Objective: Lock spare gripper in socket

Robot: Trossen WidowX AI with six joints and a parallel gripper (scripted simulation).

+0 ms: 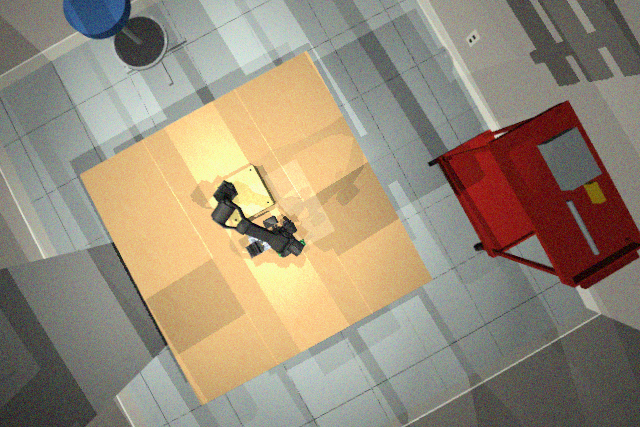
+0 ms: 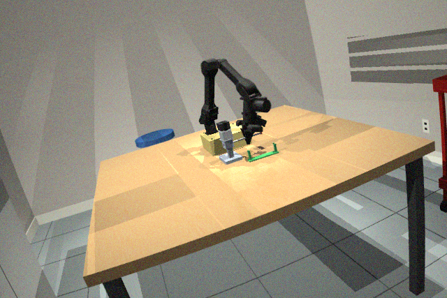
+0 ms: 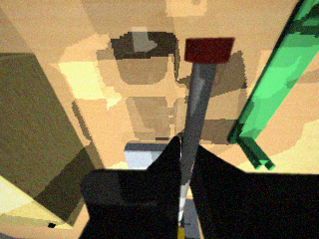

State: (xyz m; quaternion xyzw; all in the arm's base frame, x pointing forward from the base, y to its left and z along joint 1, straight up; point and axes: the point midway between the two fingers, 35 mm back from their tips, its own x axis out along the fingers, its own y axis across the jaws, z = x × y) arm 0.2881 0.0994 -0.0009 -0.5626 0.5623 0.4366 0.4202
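The socket lies 9 cm to the right of my gripper tip and 1 cm behind it. Also, from my gripper tip: green cradle: 9 cm ahead, 3 cm to the left, 2 cm below; spare gripper: 9 cm to the right, 8 cm above.
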